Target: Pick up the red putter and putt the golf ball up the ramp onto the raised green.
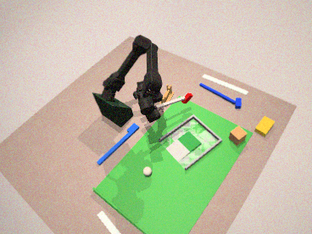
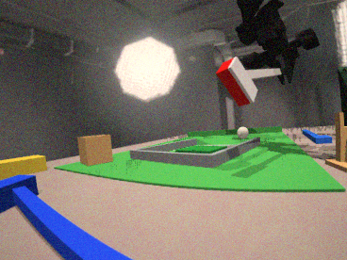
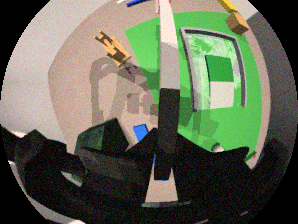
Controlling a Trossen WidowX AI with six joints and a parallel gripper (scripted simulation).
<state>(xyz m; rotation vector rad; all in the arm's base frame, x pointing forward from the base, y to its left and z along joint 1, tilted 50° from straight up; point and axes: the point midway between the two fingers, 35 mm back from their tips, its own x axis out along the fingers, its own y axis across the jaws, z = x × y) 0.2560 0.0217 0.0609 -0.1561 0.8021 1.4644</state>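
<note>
My gripper tip is now 40 mm short of the putter and 110 mm to the right of it. The rest, counted from my gripper tip: white golf ball (150 mm ahead, 210 mm to the right, 130 mm below); orange block (400 mm ahead, 220 mm to the left, 120 mm below); green mat (230 mm ahead, 70 mm to the right, 150 mm below).
</note>
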